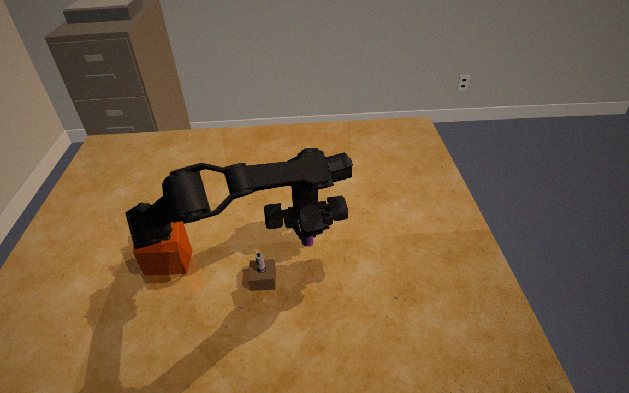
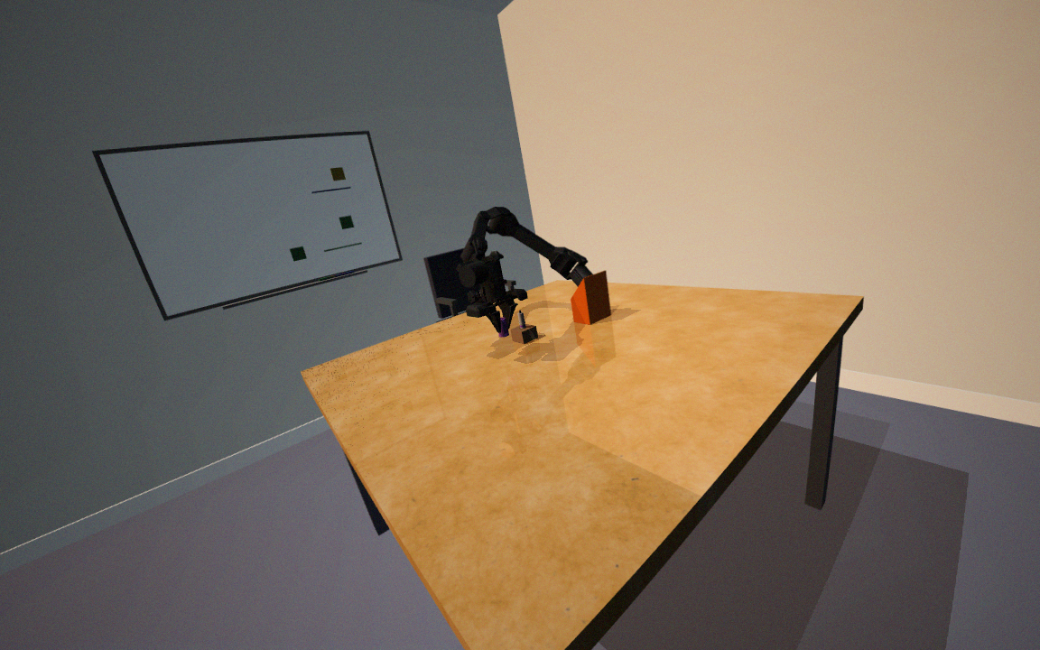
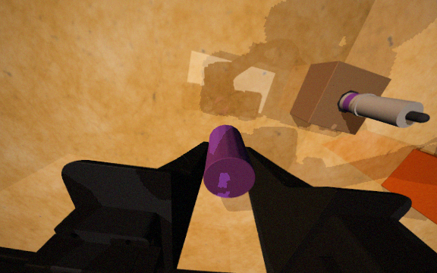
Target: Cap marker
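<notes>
My gripper tip is 110 mm past the holder block, 60 mm to the left of it and 60 mm above it. Round my gripper tip: purple cap (10 mm above).
</notes>
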